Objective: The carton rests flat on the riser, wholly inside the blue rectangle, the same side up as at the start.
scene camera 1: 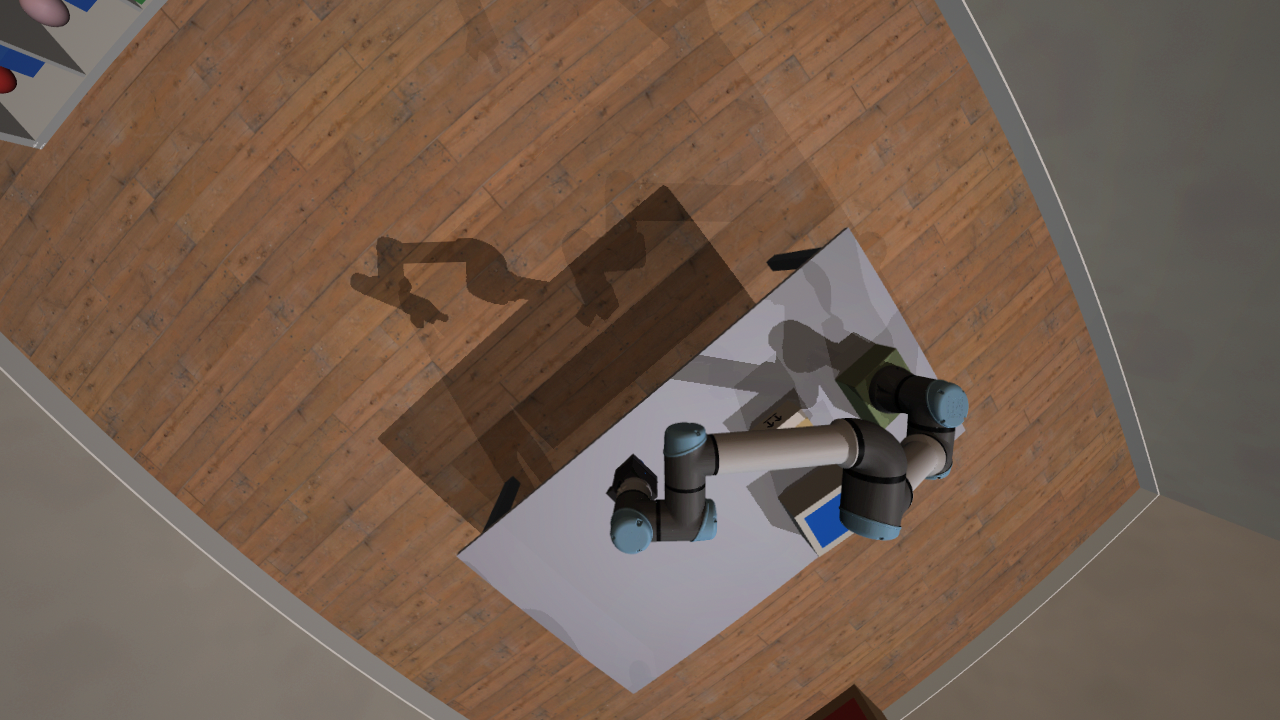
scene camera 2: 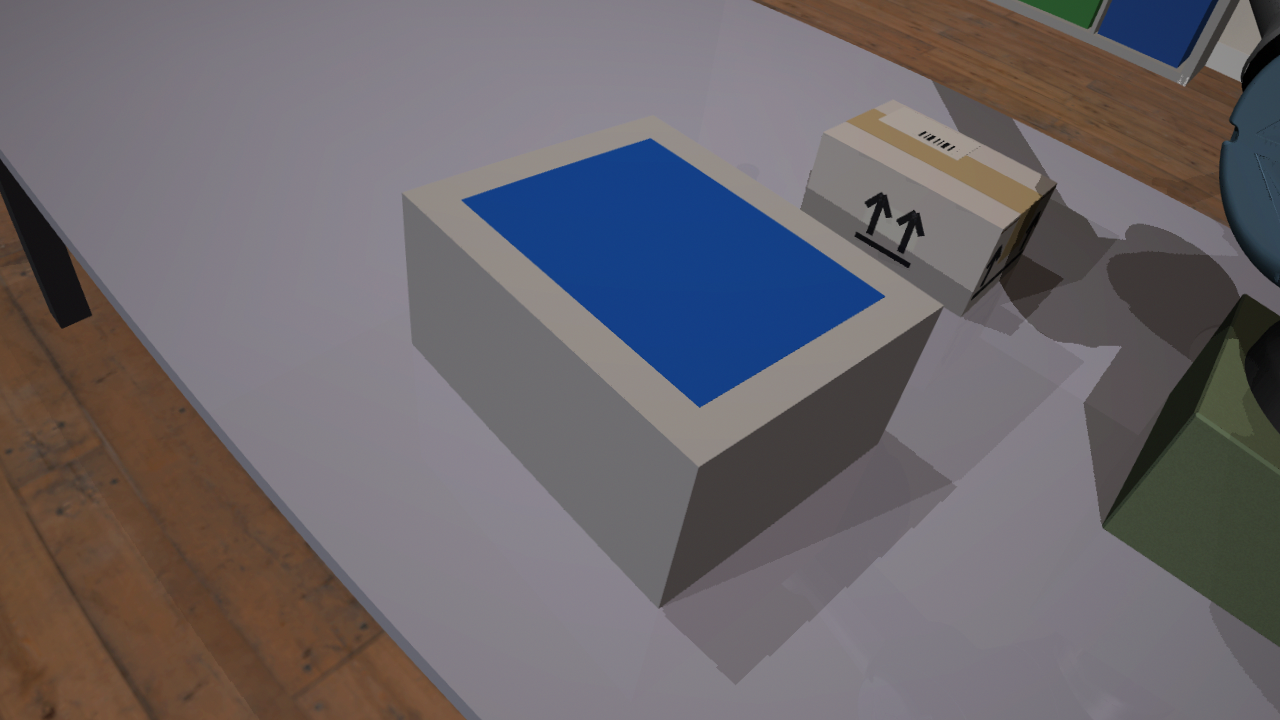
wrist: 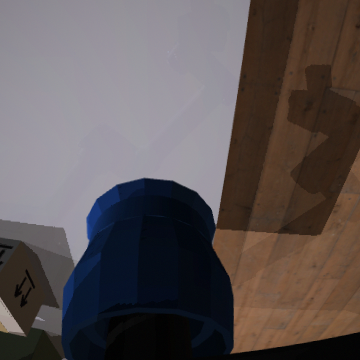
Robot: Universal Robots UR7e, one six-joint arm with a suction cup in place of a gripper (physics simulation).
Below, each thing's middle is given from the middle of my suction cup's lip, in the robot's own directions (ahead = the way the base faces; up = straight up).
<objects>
The carton (scene camera 1: pixel 788 415) lies 35 cm to the left of my suction cup, 34 cm behind it and 19 cm below it. Also, from my suction cup: riser (scene camera 2: pixel 679 356): 68 cm to the left, 28 cm behind, 18 cm below.
</objects>
